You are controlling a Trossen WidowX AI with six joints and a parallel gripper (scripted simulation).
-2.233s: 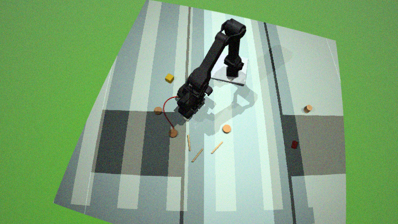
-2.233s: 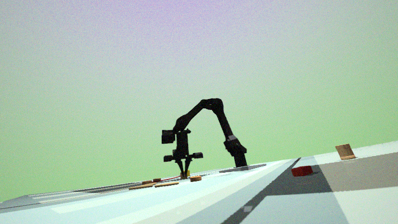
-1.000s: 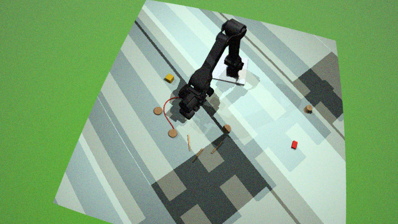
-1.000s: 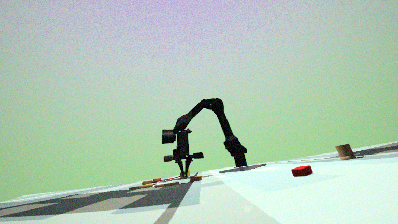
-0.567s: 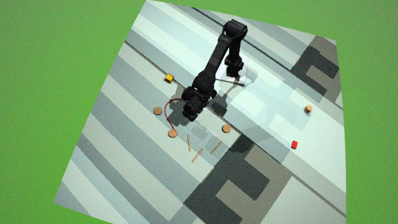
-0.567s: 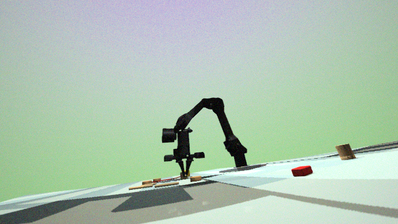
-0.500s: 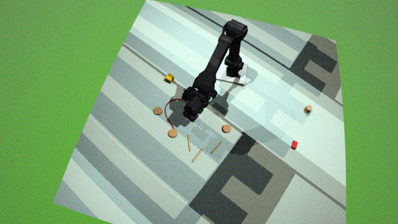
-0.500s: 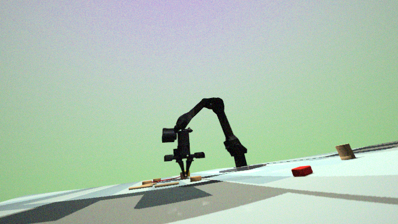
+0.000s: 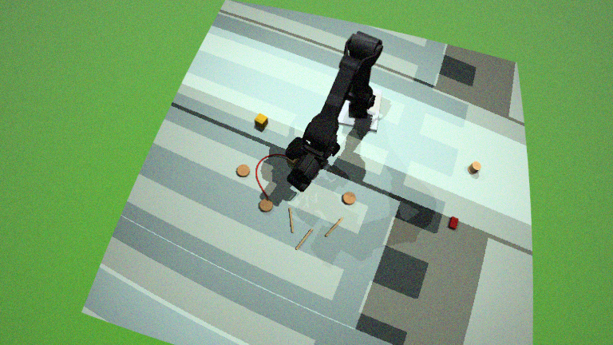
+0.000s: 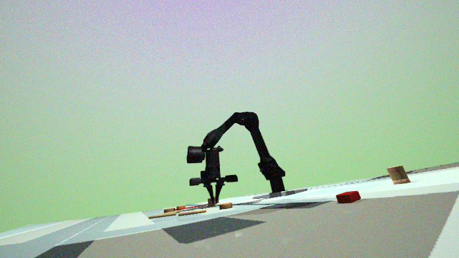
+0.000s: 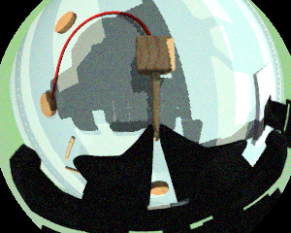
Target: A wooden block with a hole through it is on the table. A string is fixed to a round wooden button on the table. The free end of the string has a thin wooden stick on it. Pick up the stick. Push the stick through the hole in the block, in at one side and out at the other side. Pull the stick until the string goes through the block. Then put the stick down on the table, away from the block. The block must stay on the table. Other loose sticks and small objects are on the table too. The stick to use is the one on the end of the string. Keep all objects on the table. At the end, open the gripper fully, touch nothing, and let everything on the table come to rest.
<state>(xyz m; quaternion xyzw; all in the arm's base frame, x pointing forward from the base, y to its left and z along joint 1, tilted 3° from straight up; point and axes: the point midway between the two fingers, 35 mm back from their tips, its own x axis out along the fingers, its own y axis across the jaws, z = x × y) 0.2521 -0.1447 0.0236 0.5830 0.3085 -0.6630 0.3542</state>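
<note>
Now: gripper tip 6 cm to the left of the wooden block, 4 cm past it and 1 cm below it. From my gripper tip the other things lie so: yellow cube (18 cm to the right, 17 cm behind, 1 cm above); round wooden button (13 cm to the right, 12 cm ahead); thin wooden stick (3 cm to the right, 2 cm behind, 1 cm above).
</note>
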